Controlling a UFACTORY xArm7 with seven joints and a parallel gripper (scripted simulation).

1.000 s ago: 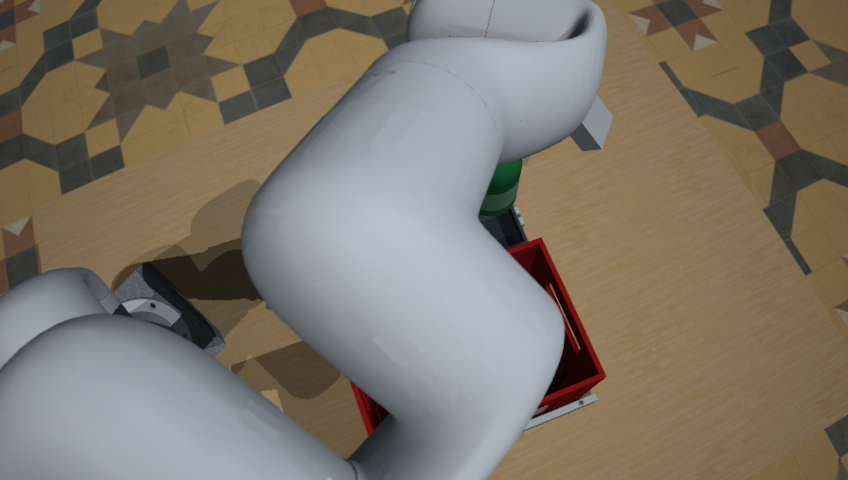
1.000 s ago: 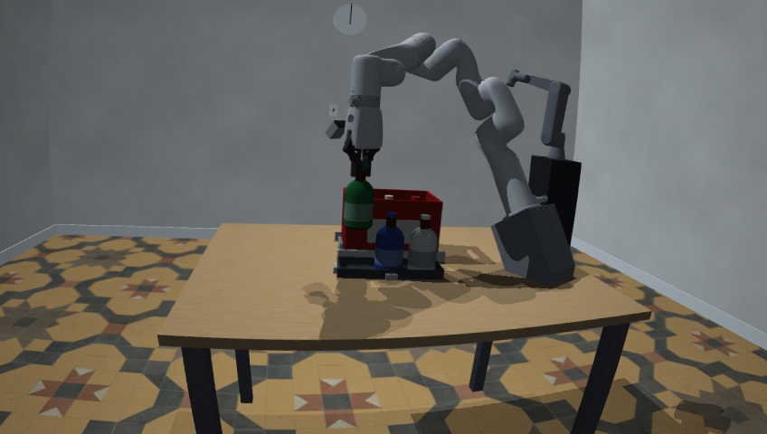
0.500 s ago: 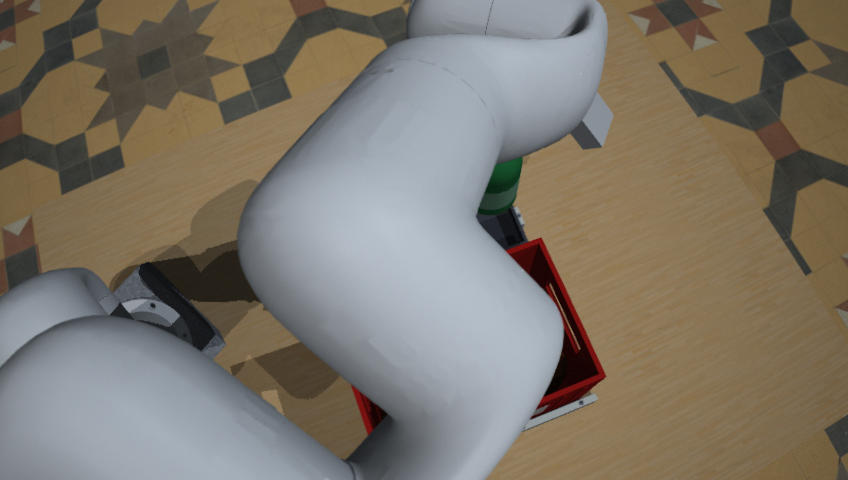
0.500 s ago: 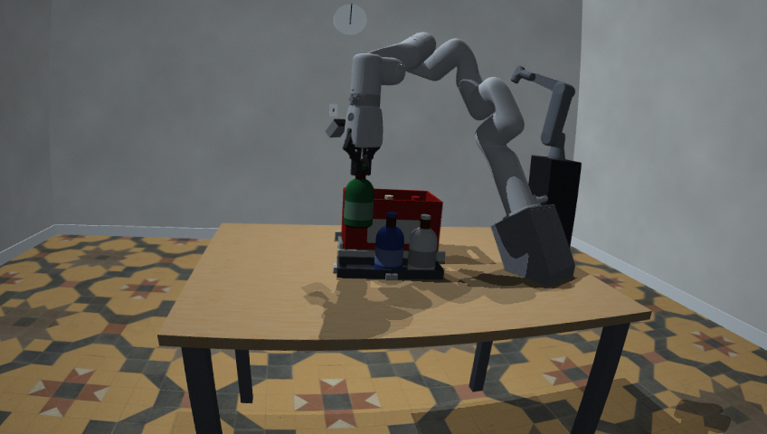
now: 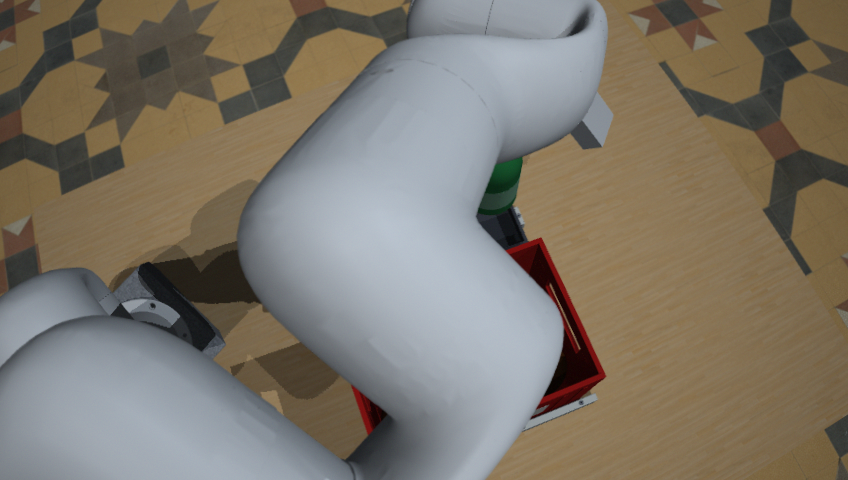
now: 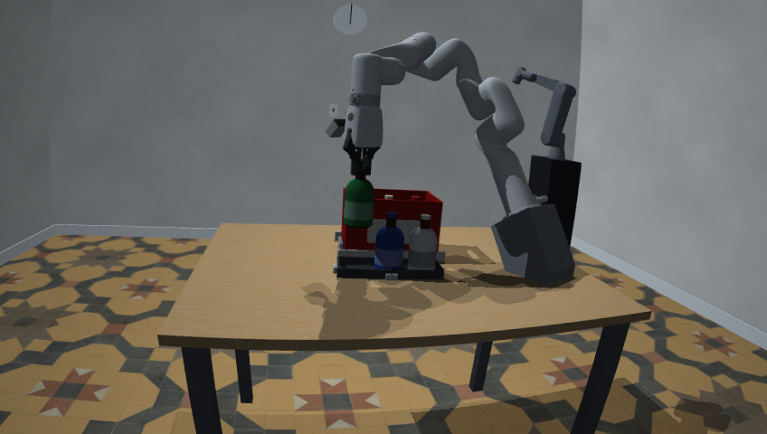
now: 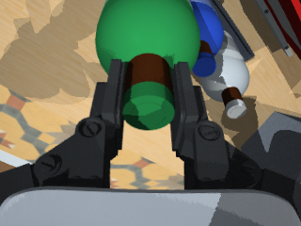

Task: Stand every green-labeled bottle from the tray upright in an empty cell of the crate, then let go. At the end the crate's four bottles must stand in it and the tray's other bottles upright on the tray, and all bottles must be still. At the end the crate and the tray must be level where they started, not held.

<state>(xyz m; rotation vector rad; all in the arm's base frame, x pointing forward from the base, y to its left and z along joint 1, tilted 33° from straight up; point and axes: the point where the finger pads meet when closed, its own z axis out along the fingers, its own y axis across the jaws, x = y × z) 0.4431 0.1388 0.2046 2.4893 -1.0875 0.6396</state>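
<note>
The green bottle lies 7 cm below my hand. Round my hand: dark tray: 9 cm behind, 1 cm to the left, 26 cm below; white bottle: 17 cm behind, 2 cm to the left, 19 cm below; blue bottle: 9 cm behind, 1 cm to the left, 19 cm below.
</note>
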